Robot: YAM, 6 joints.
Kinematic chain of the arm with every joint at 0, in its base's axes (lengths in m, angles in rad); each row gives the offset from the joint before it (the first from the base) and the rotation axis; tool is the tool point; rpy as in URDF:
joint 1: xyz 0 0 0.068 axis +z
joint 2: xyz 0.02 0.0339 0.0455 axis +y
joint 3: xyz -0.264 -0.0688 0 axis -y
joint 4: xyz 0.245 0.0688 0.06 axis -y
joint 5: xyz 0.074 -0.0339 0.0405 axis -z
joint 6: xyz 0.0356 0 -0.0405 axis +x
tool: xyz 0 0 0 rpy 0 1.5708 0
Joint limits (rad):
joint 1: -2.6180..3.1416
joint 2: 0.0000..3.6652
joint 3: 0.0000..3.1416
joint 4: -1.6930..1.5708
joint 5: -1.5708..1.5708
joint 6: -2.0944..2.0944
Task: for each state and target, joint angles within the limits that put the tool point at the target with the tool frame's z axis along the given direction. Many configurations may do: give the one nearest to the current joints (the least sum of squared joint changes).
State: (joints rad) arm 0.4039 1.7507 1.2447 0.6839 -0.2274 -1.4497
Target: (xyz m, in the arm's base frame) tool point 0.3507 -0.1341 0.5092 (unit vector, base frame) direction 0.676 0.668 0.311
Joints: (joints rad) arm -0.4502 1.7558 1.8108 0.7194 -1.1099 -1.4497
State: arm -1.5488 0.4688 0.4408 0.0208 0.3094 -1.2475
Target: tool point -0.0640 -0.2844 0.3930 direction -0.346 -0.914 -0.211
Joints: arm -1.7732 1.2548 1.2219 -0.1823 0.1559 -1.2475
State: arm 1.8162 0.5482 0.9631 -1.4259 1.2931 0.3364
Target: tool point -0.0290 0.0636 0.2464 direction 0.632 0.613 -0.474
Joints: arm 2.4601 0.7816 0.6849 -1.6914 1.0639 0.3364
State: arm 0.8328 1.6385 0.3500 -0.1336 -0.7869 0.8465
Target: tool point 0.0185 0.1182 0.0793 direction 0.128 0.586 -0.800
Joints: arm 1.4285 0.8721 0.0020 -0.0586 0.0436 0.8465
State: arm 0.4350 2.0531 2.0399 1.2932 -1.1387 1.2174
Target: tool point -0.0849 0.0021 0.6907 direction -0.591 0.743 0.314
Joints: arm 0.3643 1.3843 2.6730 1.0234 -1.1310 1.2174
